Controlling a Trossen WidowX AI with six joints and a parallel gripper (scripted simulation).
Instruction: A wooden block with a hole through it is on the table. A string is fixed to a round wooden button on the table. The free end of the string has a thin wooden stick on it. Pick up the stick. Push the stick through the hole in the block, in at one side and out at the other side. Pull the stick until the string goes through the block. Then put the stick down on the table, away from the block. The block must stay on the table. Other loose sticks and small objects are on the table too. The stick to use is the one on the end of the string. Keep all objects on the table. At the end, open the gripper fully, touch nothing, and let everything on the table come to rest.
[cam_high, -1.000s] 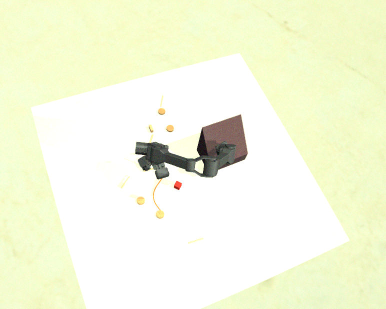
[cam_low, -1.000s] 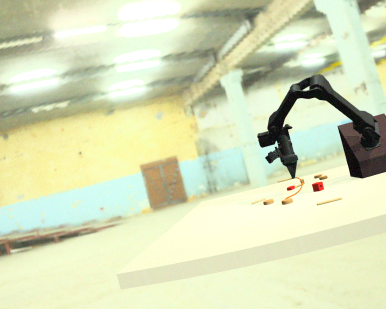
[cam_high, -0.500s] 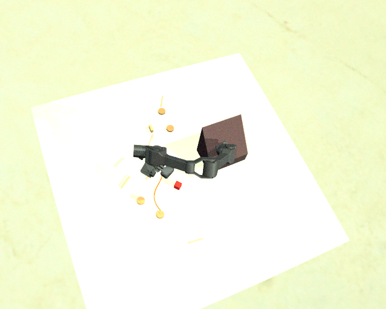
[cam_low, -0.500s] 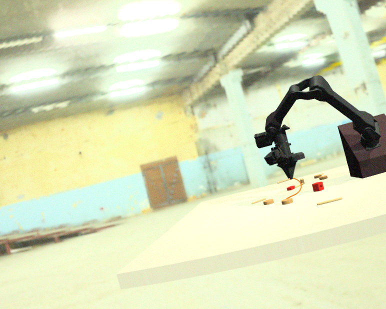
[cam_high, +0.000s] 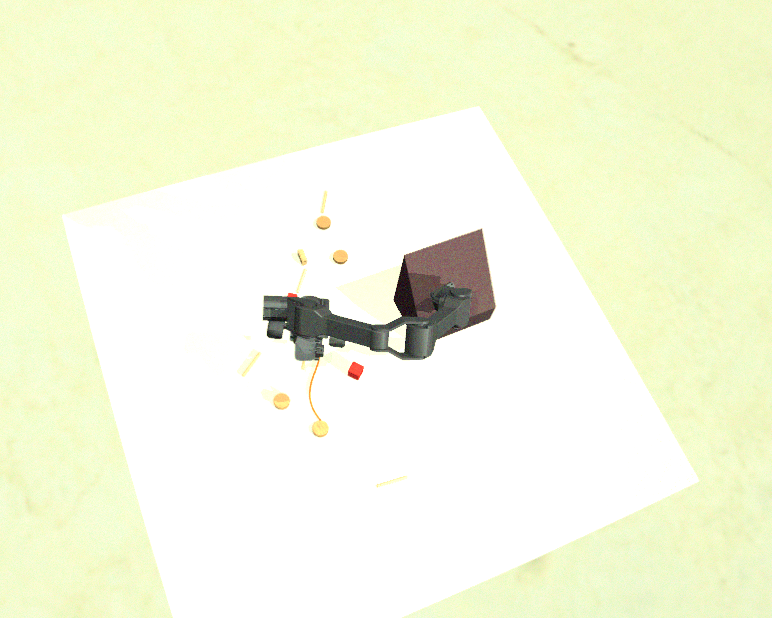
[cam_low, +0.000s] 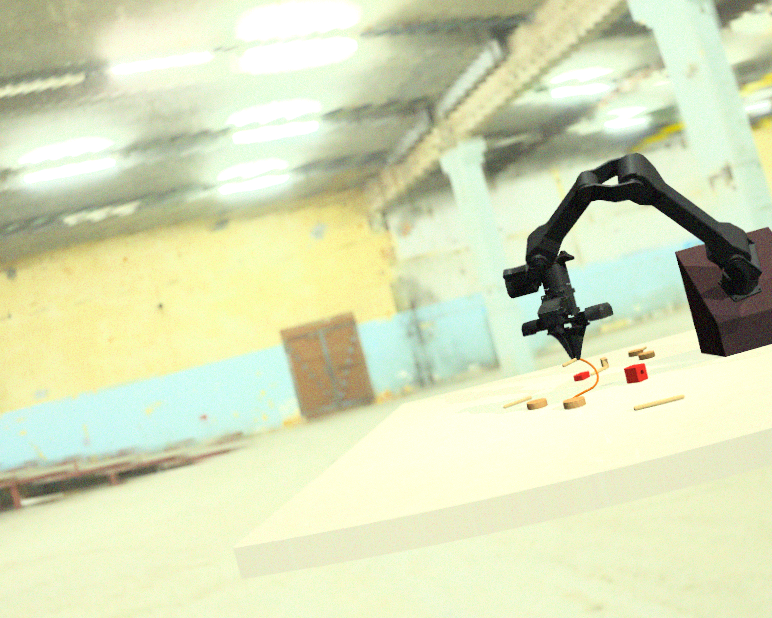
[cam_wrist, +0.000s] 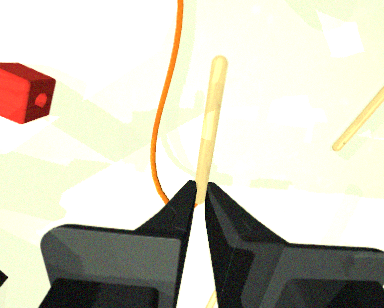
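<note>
Now: gripper tip 10 mm to the right of the thin wooden stick and 10 mm short of it. Also, from my gripper tip: red block (100 mm to the left, 80 mm behind, 40 mm below); then small pale block (250 mm to the right, 120 mm behind, 50 mm below); then round wooden button (190 mm to the left, 60 mm ahead, 50 mm below).
</note>
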